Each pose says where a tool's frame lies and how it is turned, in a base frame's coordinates. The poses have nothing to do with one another.
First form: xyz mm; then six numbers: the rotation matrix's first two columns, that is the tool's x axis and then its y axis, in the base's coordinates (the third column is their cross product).
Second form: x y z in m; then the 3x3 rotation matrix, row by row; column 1 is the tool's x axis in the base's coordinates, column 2 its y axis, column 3 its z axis. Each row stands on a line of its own. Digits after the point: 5 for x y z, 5 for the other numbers.
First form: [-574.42 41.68 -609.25 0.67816 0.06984 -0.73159 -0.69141 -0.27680 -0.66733]
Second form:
-0.57442 0.04168 -0.60925
0.67816 -0.69141 -0.24911
0.06984 -0.27680 0.95839
-0.73159 -0.66733 -0.13943

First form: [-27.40 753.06 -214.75 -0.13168 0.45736 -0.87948 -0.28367 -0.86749 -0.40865]
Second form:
-0.02740 0.75306 -0.21475
-0.13168 -0.28367 -0.94984
0.45736 -0.86749 0.19567
-0.87948 -0.40865 0.24397

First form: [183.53 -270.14 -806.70 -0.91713 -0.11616 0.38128 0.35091 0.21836 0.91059]
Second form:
0.18353 -0.27014 -0.80670
-0.91713 0.35091 -0.18903
-0.11616 0.21836 0.96892
0.38128 0.91059 -0.15950

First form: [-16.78 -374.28 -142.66 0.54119 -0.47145 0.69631 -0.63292 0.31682 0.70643]
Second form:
-0.01678 -0.37428 -0.14266
0.54119 -0.63292 -0.55365
-0.47145 0.31682 -0.82302
0.69631 0.70643 -0.12693

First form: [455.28 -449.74 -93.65 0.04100 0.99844 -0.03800 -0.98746 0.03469 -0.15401]
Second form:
0.45528 -0.44974 -0.09365
0.04100 -0.98746 -0.15245
0.99844 0.03469 0.04384
-0.03800 -0.15401 0.98734

